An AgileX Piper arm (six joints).
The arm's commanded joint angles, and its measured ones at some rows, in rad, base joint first. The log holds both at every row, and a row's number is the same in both.
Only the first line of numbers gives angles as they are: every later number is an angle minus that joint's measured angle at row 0.
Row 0, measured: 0.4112, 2.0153, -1.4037, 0.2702, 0.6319, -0.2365
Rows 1 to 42, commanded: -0.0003, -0.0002, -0.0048, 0.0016, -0.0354, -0.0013; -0.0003, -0.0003, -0.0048, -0.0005, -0.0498, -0.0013; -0.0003, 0.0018, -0.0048, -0.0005, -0.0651, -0.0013; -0.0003, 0.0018, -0.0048, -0.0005, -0.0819, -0.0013; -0.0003, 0.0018, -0.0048, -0.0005, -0.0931, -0.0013; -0.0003, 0.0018, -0.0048, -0.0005, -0.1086, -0.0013; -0.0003, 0.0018, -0.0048, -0.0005, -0.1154, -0.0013; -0.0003, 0.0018, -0.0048, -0.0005, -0.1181, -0.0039; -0.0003, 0.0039, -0.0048, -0.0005, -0.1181, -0.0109; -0.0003, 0.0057, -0.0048, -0.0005, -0.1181, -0.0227; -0.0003, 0.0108, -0.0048, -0.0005, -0.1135, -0.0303; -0.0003, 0.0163, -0.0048, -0.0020, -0.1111, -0.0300; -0.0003, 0.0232, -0.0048, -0.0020, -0.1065, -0.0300; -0.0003, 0.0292, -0.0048, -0.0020, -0.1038, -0.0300; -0.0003, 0.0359, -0.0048, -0.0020, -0.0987, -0.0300; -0.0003, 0.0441, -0.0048, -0.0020, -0.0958, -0.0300; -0.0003, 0.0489, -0.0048, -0.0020, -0.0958, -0.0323; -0.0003, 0.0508, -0.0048, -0.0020, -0.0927, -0.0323; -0.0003, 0.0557, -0.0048, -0.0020, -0.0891, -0.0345; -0.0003, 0.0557, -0.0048, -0.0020, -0.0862, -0.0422; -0.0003, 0.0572, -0.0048, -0.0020, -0.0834, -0.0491; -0.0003, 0.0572, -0.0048, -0.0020, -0.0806, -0.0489; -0.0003, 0.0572, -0.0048, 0.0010, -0.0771, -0.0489; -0.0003, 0.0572, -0.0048, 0.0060, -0.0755, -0.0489; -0.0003, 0.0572, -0.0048, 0.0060, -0.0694, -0.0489; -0.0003, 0.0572, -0.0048, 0.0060, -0.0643, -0.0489; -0.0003, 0.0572, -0.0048, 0.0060, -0.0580, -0.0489; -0.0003, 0.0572, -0.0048, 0.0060, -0.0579, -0.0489; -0.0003, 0.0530, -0.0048, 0.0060, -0.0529, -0.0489; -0.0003, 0.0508, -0.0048, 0.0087, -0.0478, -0.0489; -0.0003, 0.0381, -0.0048, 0.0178, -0.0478, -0.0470; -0.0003, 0.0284, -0.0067, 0.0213, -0.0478, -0.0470; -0.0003, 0.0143, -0.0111, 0.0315, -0.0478, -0.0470; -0.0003, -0.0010, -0.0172, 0.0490, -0.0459, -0.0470; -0.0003, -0.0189, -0.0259, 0.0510, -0.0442, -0.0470; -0.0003, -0.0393, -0.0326, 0.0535, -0.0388, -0.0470; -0.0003, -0.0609, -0.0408, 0.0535, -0.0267, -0.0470; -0.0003, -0.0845, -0.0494, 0.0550, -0.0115, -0.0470; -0.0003, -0.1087, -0.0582, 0.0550, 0.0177, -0.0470; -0.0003, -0.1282, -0.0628, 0.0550, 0.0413, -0.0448; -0.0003, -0.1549, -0.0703, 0.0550, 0.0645, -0.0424; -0.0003, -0.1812, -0.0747, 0.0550, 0.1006, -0.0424
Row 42, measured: 0.0000, -0.0840, -0.0499, 0.0473, 0.0037, -0.0381
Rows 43 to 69, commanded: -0.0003, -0.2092, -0.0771, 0.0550, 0.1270, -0.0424; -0.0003, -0.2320, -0.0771, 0.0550, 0.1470, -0.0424; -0.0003, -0.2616, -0.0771, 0.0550, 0.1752, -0.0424; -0.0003, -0.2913, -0.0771, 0.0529, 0.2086, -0.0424; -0.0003, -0.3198, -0.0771, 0.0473, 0.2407, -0.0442; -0.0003, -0.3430, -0.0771, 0.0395, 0.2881, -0.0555; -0.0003, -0.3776, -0.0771, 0.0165, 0.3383, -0.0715; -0.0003, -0.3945, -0.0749, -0.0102, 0.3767, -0.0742; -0.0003, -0.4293, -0.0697, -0.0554, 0.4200, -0.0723; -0.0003, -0.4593, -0.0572, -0.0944, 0.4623, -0.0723; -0.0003, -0.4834, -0.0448, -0.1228, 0.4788, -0.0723; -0.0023, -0.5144, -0.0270, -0.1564, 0.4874, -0.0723; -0.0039, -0.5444, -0.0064, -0.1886, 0.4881, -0.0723; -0.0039, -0.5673, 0.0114, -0.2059, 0.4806, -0.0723; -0.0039, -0.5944, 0.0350, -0.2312, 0.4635, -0.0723; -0.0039, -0.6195, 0.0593, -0.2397, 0.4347, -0.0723; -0.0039, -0.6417, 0.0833, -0.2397, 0.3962, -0.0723; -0.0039, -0.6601, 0.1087, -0.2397, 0.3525, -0.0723; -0.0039, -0.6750, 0.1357, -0.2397, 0.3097, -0.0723; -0.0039, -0.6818, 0.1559, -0.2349, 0.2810, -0.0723; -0.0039, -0.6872, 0.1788, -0.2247, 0.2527, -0.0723; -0.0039, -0.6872, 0.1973, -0.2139, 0.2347, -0.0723; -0.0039, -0.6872, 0.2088, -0.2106, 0.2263, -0.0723; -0.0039, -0.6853, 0.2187, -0.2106, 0.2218, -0.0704; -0.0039, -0.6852, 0.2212, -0.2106, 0.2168, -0.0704; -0.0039, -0.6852, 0.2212, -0.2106, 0.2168, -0.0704; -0.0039, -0.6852, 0.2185, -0.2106, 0.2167, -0.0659
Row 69, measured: 0.0000, -0.6817, 0.2064, -0.2172, 0.2468, -0.0626
